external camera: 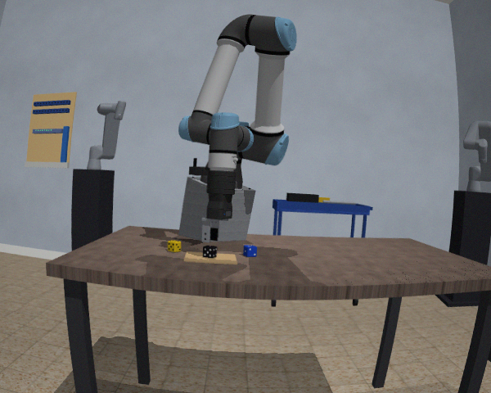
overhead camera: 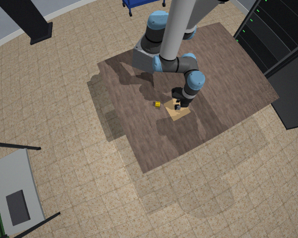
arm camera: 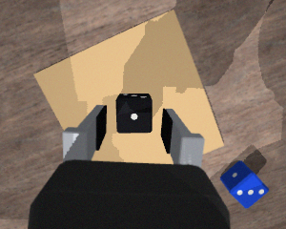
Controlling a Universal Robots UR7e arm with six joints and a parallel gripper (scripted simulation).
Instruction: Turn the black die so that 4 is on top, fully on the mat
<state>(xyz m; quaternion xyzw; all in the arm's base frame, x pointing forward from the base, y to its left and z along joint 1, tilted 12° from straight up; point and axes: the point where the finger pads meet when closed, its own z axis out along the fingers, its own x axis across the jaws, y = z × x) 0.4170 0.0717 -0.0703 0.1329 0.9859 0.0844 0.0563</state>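
Right now my hand is 5 cm above the black die. The rest, counted from my hand: blue die (10 cm to the left, 9 cm behind, 5 cm below); then tan mat (6 cm below); then yellow die (12 cm to the right, 5 cm below, 5 cm behind).
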